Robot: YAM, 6 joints.
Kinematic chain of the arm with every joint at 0, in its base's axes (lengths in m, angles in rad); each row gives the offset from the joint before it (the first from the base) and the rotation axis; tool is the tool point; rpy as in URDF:
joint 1: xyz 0 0 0.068 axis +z
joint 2: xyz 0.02 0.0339 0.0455 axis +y
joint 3: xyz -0.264 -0.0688 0 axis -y
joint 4: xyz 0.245 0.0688 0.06 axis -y
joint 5: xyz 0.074 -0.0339 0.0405 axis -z
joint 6: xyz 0.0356 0 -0.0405 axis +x
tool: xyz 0 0 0 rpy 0 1.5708 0
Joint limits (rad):
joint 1: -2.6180..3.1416
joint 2: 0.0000..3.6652
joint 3: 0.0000..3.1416
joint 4: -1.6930..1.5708
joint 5: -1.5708..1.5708
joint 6: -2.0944..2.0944
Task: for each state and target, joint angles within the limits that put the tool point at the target. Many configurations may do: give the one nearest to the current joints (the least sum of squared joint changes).
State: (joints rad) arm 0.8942 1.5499 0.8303 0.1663 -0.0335 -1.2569
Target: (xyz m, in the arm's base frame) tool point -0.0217 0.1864 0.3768
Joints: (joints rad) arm 1.6502 0.7932 0.7973 0.1261 -0.1938 -1.2569
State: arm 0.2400 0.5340 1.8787 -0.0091 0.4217 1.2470
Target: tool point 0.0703 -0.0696 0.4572
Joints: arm -0.5552 0.6354 1.1192 -0.2870 0.6694 1.2470
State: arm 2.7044 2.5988 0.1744 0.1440 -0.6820 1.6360
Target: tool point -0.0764 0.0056 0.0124
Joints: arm 2.6870 2.0212 0.1021 -0.0458 -0.9289 1.6360
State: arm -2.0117 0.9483 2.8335 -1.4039 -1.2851 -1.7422
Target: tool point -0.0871 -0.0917 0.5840
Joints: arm -2.5943 1.4155 2.4949 -1.4870 -1.1849 -1.7422
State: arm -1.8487 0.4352 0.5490 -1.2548 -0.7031 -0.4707
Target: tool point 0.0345 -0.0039 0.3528
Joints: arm -2.1172 0.2551 1.0038 -1.1821 -1.0863 -0.4707
